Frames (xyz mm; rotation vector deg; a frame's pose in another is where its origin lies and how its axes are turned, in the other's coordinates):
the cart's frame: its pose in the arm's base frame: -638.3 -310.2 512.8 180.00 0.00 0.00
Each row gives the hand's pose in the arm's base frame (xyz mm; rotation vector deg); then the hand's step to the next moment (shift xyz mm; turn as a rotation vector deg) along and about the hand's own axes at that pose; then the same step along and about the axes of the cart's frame.
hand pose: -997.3 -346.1 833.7 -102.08 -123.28 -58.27
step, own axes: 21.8 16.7 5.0 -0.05 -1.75 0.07
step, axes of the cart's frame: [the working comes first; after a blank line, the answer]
step, axes of the arm's base frame: 10.8 21.4 14.3 -1.57 -0.09 -0.76

10.8 -21.4 -14.3 -1.57 0.09 0.76
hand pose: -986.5 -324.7 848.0 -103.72 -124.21 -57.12
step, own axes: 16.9 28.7 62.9 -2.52 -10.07 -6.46
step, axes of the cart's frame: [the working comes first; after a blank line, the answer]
step, axes of the arm's base frame: 40.5 51.1 -28.6 -10.49 -6.27 -0.25

40.5 -51.1 28.6 -10.49 6.27 0.25
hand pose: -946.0 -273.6 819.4 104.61 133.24 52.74
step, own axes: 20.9 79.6 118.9 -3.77 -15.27 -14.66
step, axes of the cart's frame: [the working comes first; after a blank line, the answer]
step, axes of the arm's base frame: 108.7 78.9 -53.5 -17.80 -11.50 3.64

108.7 -78.9 53.5 -17.80 11.50 -3.64
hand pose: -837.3 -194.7 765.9 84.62 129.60 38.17
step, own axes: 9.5 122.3 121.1 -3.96 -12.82 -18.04
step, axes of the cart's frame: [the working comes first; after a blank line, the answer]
step, axes of the arm's base frame: 152.6 73.8 -31.4 -17.68 -11.48 7.82

152.6 -73.8 31.4 -17.68 11.48 -7.82
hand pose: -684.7 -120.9 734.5 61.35 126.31 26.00
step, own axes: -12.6 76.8 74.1 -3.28 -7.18 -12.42
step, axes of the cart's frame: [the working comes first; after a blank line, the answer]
step, axes of the arm's base frame: 99.9 39.0 -7.5 -10.97 -7.34 6.51

99.9 -39.0 7.5 -10.97 7.34 -6.51
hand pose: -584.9 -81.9 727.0 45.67 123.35 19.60
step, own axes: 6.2 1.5 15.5 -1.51 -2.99 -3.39
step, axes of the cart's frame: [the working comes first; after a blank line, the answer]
step, axes of the arm's base frame: 9.5 4.8 -13.0 -3.14 -3.19 1.64

9.5 -4.8 13.0 -3.14 3.19 -1.64
